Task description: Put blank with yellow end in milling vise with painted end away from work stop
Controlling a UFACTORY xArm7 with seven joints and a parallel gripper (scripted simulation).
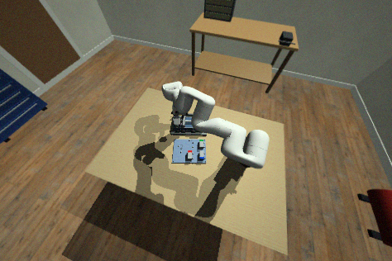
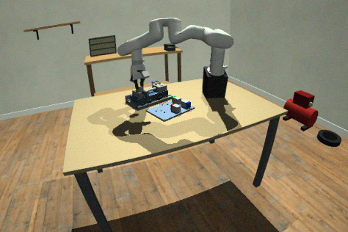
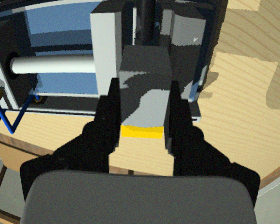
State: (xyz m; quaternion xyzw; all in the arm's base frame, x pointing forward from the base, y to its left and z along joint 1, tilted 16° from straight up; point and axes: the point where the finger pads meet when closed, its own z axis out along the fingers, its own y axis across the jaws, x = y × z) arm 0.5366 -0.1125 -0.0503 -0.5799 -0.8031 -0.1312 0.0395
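Right now my hand is 2 cm above the yellow-ended blank. Round my hand: fixed jaw: 5 cm below, 2 cm ahead, 1 cm to the left; dark work stop rod: 5 cm to the left, 4 cm below, 2 cm behind; green-ended blank: 23 cm behind, 12 cm to the left, 10 cm below.
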